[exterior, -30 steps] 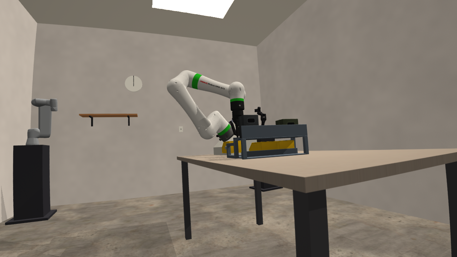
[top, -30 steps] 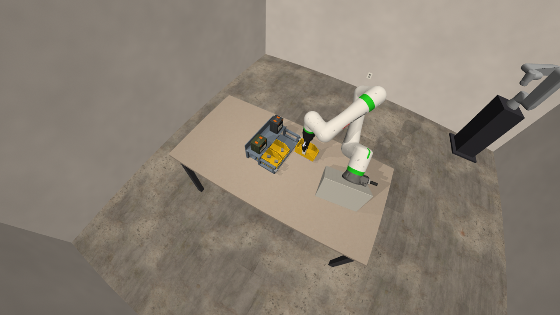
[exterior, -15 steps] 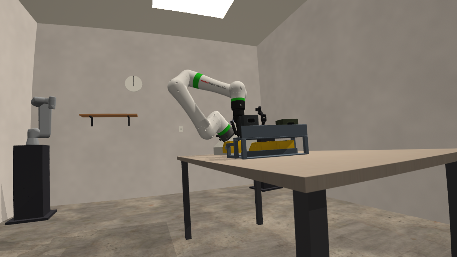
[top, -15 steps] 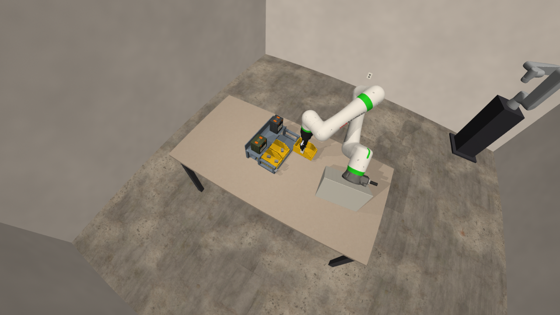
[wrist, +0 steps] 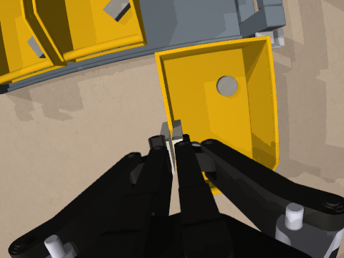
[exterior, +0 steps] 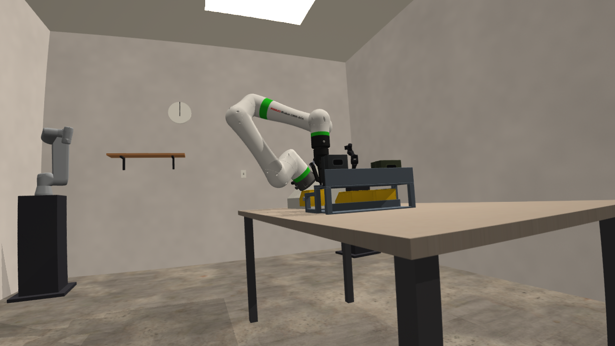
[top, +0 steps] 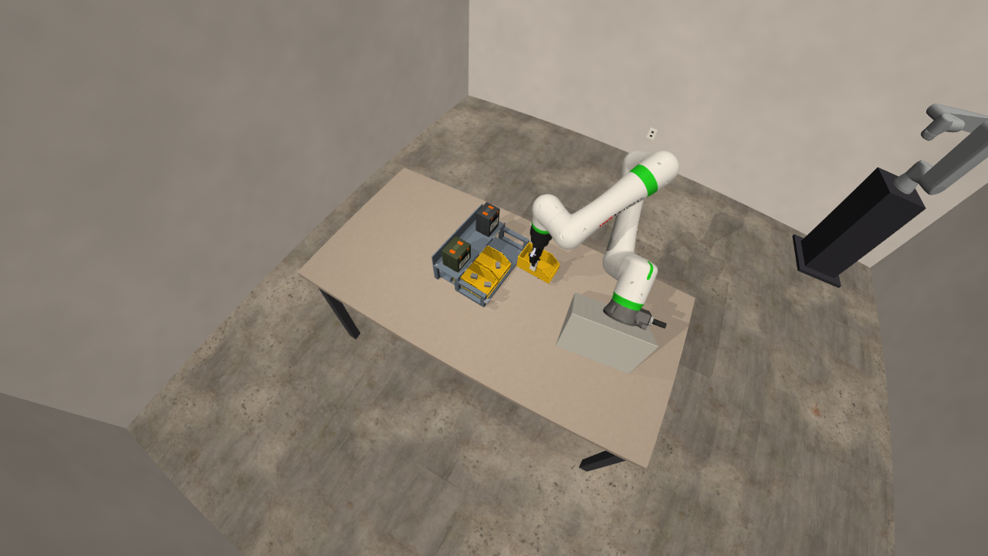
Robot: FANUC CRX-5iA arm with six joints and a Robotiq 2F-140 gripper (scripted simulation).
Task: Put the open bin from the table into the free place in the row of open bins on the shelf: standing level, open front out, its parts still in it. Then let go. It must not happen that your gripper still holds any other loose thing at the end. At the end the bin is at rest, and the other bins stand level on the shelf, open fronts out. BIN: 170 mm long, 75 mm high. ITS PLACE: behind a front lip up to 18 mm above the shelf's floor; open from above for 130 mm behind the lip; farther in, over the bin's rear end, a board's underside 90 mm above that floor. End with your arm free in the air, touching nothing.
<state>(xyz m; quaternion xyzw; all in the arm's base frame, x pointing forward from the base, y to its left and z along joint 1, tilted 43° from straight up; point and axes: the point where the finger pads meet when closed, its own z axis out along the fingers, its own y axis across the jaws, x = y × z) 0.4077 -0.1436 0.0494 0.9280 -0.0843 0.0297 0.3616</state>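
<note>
My gripper is now 100 mm short of the shelf lip, 50 mm to the right of it and 90 mm above it. The rest, counted from my hand: grey shelf floor 240 mm ahead, 20 mm to the left, 100 mm below.
</note>
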